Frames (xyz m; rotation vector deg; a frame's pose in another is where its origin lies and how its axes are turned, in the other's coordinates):
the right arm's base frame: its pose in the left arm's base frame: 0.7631 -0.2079 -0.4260 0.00 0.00 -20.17
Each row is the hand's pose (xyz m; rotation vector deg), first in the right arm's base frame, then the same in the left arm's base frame.
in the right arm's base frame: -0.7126 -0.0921 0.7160 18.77 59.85 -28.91
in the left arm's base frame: 0.0624 -0.0486 0.2900 29.55 56.76 -46.97
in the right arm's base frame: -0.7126 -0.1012 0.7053 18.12 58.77 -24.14
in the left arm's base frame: 0.0593 -0.0572 0.2793 28.63 55.65 -42.29
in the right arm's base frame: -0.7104 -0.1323 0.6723 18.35 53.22 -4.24
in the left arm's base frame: 0.0506 -0.0871 0.2463 27.58 49.53 -22.75
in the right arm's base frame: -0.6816 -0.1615 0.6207 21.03 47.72 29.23
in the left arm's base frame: 0.0676 -0.1245 0.1947 28.76 42.86 10.46
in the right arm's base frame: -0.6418 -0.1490 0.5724 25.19 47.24 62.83
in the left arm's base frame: 0.1093 -0.1265 0.1464 32.15 40.93 44.13
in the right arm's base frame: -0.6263 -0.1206 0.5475 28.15 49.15 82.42
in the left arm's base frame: 0.1336 -0.1052 0.1215 34.93 41.79 63.90
